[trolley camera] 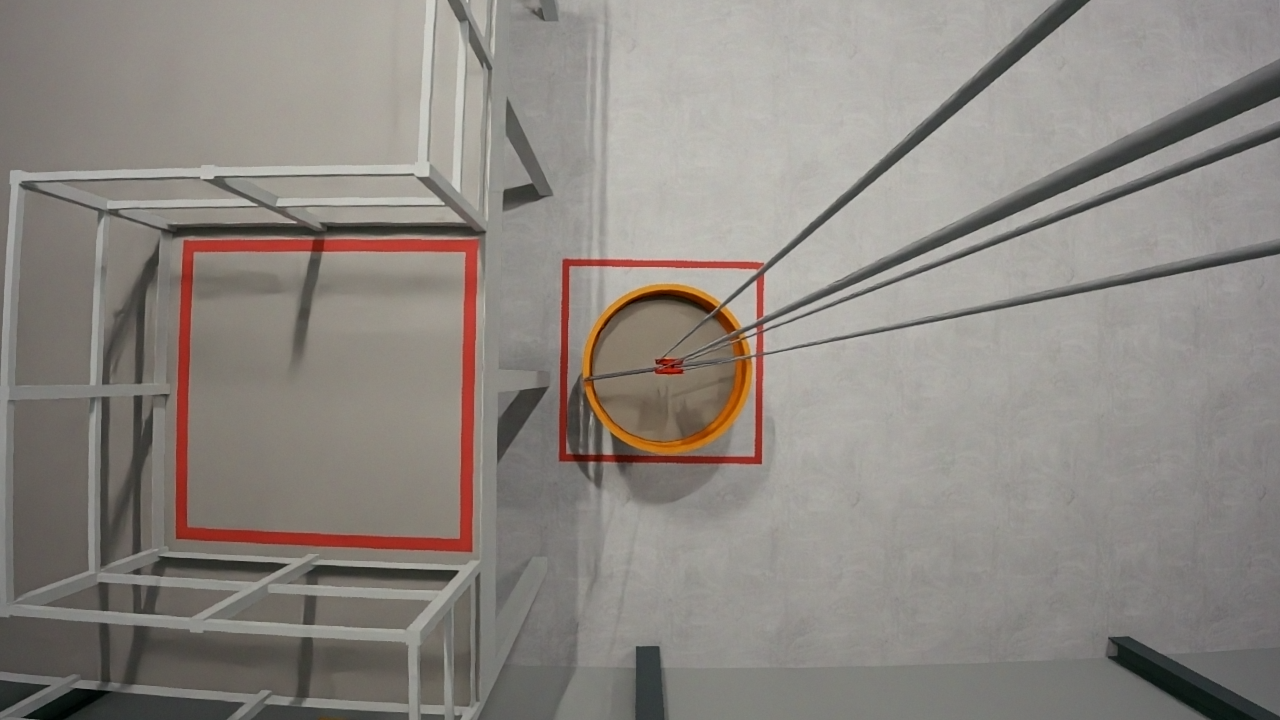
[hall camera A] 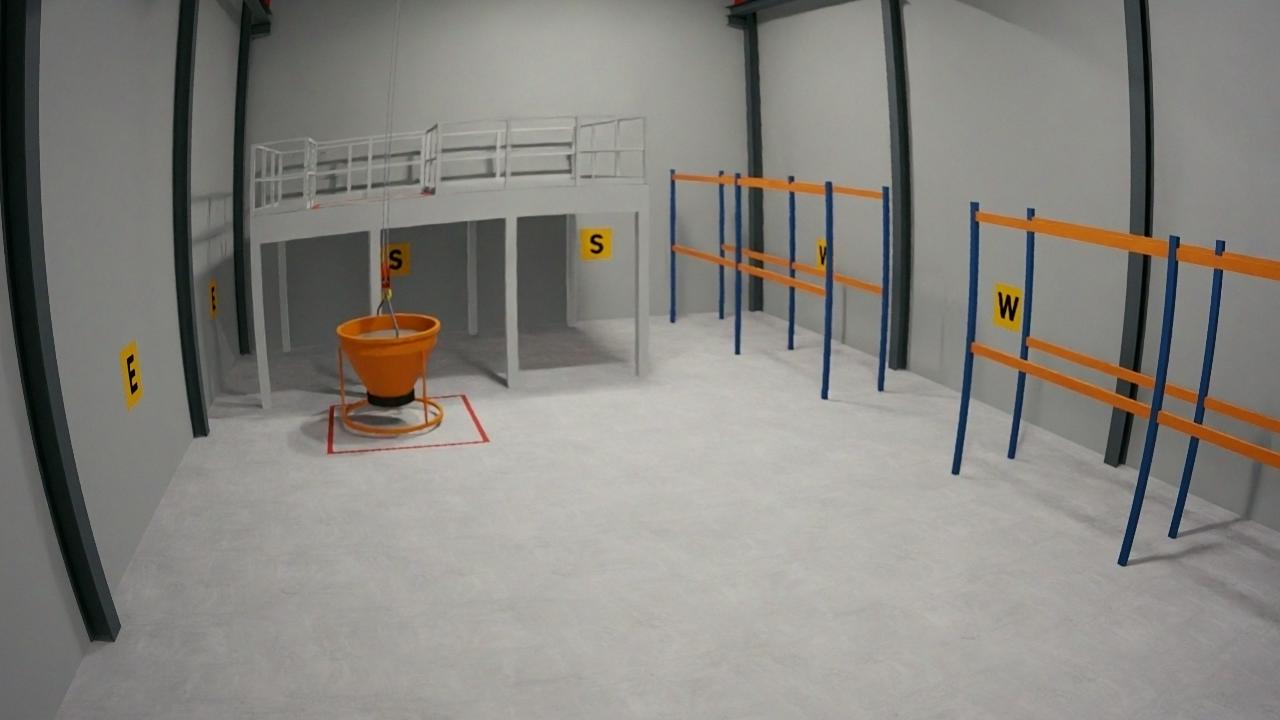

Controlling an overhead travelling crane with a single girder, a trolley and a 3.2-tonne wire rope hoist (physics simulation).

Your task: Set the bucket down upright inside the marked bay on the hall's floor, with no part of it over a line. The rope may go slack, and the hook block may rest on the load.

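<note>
The orange bucket (hall camera A: 386,362) (trolley camera: 666,290) is upright, with its round base ring low at the floor. Whether a small gap remains under the ring I cannot tell. In hall camera A the ring shows inside the red lines of the marked bay (hall camera A: 407,446) (trolley camera: 759,402). In the trolley camera the bucket's rim lies within the red outline, nearer its right line than its left; the rim hides the base ring there. My hook (hall camera A: 386,293) (trolley camera: 668,365), under the red hook block, holds the bucket's raised bail above its middle. The ropes look straight.
A grey mezzanine (hall camera A: 447,204) with white railings (trolley camera: 313,170) stands close beside the bay, its posts on the floor. A second red outline (trolley camera: 467,394) is on its deck. Blue and orange racks (hall camera A: 827,295) (hall camera A: 962,385) stand along the W wall. Dark columns (hall camera A: 190,223) (trolley camera: 648,685) line the E wall.
</note>
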